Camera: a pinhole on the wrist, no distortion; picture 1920 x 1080 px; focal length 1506.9 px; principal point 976.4 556.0 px. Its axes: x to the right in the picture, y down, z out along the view. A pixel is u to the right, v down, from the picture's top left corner.
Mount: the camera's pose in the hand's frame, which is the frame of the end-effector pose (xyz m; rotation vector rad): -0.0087 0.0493 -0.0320 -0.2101 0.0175 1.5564
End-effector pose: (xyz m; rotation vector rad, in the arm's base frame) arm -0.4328 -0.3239 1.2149 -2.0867 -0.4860 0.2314
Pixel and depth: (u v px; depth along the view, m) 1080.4 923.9 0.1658
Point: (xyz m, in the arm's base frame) -0.5172 -0.2977 1.0752
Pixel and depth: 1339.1 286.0 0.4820
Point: -0.5080 -0.0904 0.7855
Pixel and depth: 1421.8 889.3 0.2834
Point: -0.5625 -0.2758 0.9448
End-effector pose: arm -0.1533 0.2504 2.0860 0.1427 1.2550 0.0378
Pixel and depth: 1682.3 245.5 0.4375
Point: 0.2321 0.5332 2.2118
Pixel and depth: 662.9 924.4 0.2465
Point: 0.0168 0.2555 2.2479
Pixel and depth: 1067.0 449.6 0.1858
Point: -0.0118 0.3218 2.1598
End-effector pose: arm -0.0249 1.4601 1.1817 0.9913 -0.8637 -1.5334
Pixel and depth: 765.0 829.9 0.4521
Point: -0.3699 1.6048 1.4120
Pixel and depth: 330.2 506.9 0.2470
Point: -0.2381 1.5009 1.2576
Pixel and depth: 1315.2 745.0 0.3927
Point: -0.2495 1.5368 1.5042
